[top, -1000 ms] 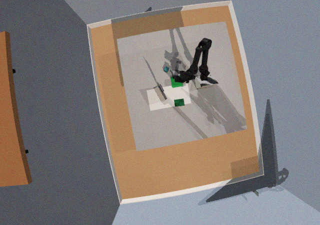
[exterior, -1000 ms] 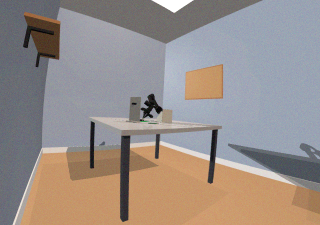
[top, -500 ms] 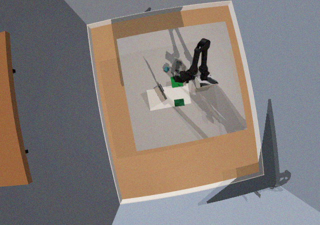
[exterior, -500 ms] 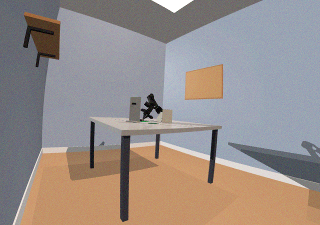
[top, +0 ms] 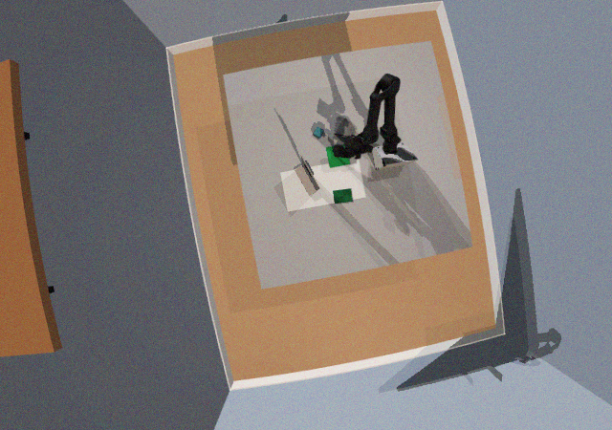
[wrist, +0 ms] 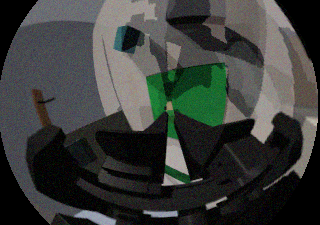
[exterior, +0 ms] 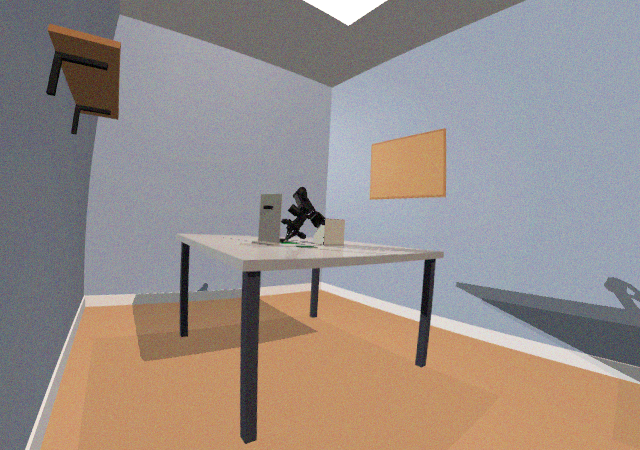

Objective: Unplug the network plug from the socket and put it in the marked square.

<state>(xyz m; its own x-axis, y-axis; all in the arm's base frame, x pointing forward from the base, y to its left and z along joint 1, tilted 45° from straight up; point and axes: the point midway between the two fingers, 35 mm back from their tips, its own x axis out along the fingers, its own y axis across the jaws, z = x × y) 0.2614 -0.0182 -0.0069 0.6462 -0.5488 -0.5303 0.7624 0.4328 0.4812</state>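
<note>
Right now the bright green marked square is 10 mm behind my gripper tip and 20 mm below it. The rest, counted from my gripper tip: teal block (90 mm ahead, 140 mm to the right, 10 mm below); then upright grey panel (180 mm ahead, 110 mm to the left, 110 mm above).
</note>
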